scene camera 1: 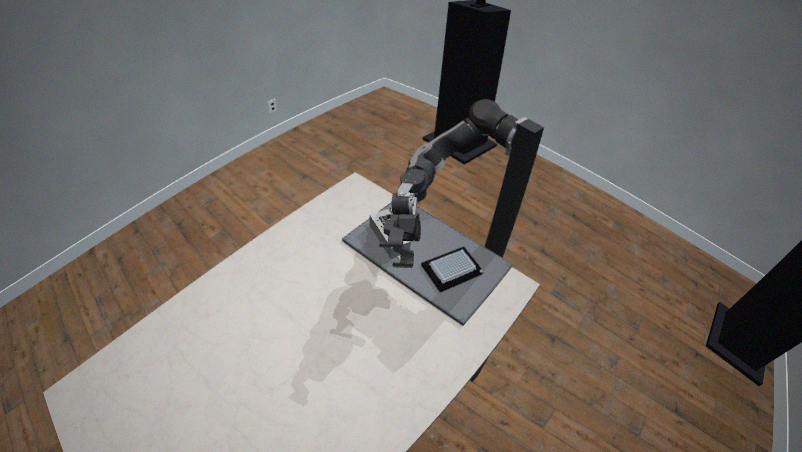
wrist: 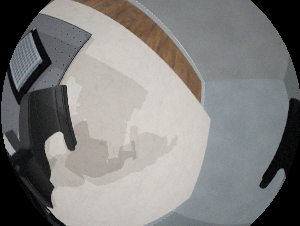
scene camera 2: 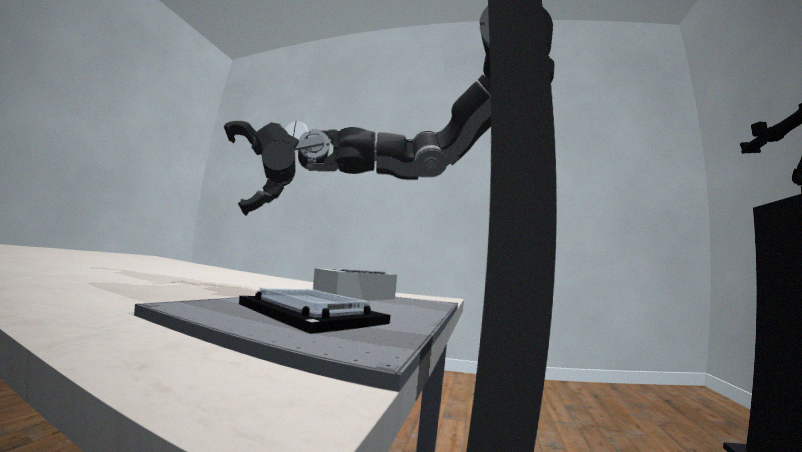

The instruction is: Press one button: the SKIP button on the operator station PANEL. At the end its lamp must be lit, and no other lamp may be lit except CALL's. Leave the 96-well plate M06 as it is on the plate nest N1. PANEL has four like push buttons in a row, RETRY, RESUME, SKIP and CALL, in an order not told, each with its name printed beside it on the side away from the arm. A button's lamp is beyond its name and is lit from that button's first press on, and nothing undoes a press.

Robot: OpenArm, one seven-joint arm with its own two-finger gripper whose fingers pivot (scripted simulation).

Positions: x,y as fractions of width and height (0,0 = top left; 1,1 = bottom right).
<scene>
gripper: scene camera 1 0.50,0.57; wrist 0.53,0.61; scene camera 2 0.29,0.38
</scene>
